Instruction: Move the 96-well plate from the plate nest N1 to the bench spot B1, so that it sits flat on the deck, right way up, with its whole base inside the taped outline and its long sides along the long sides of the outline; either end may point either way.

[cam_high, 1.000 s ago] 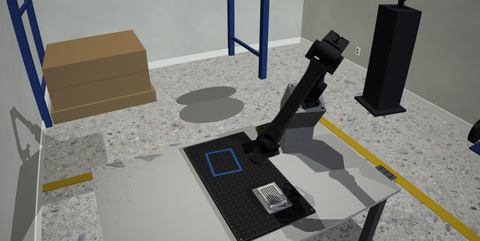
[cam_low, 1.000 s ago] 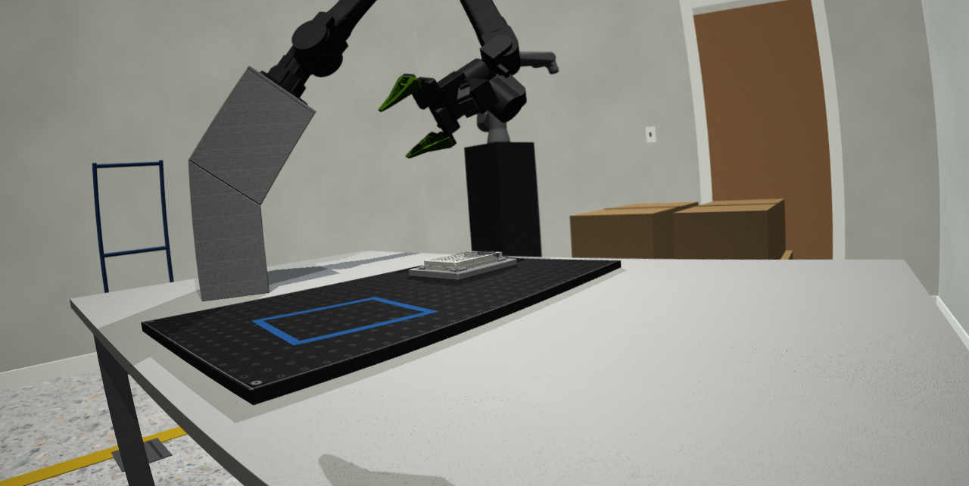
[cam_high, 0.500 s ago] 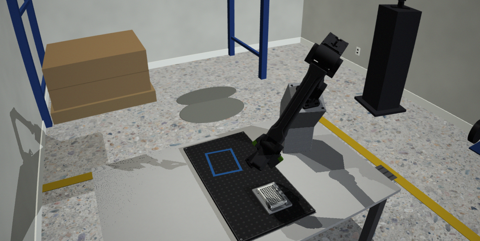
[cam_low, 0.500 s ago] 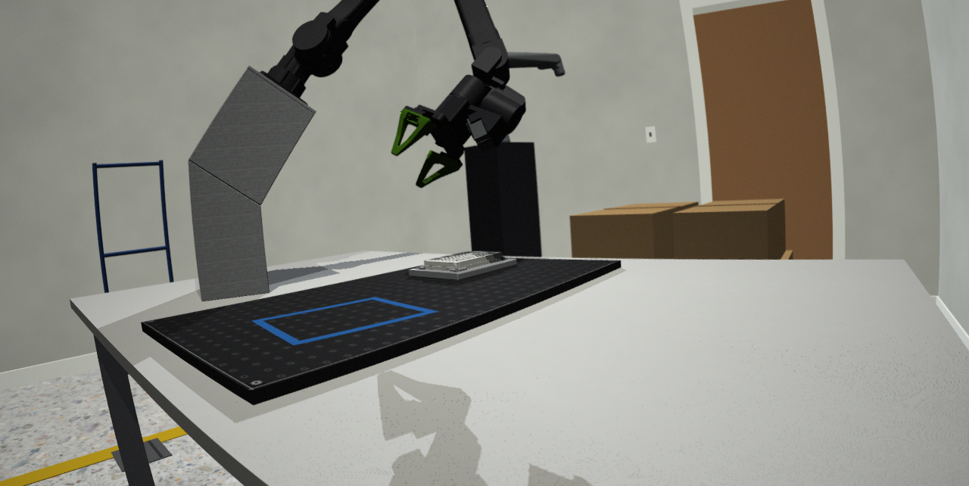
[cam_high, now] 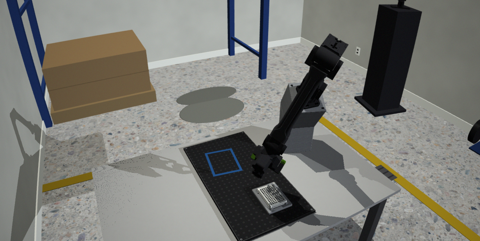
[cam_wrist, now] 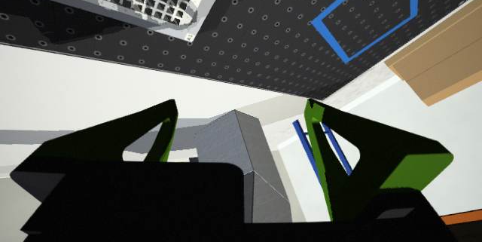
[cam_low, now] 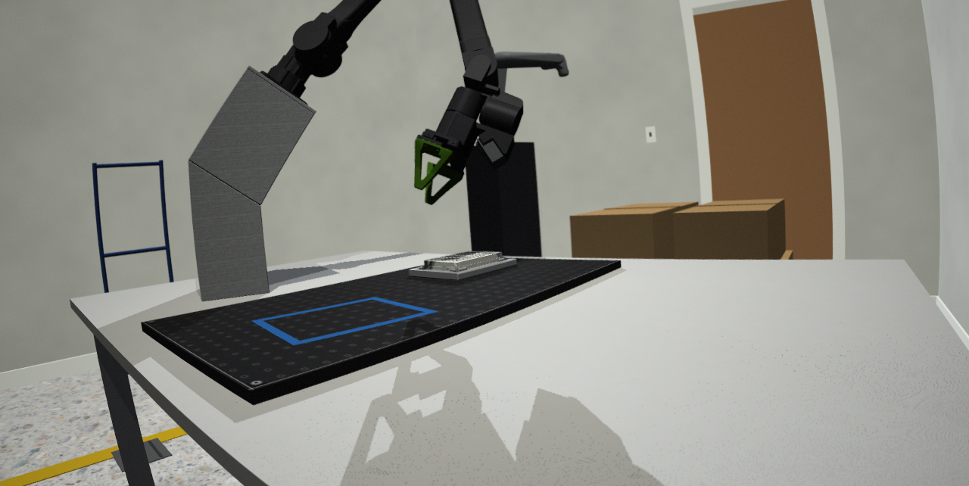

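My hand is 13 cm above the white 96-well plate, 7 cm to the right of it and 1 cm past it. From my hand the other things lie so: grey plate nest N1: 14 cm below, 7 cm to the left, 1 cm behind.
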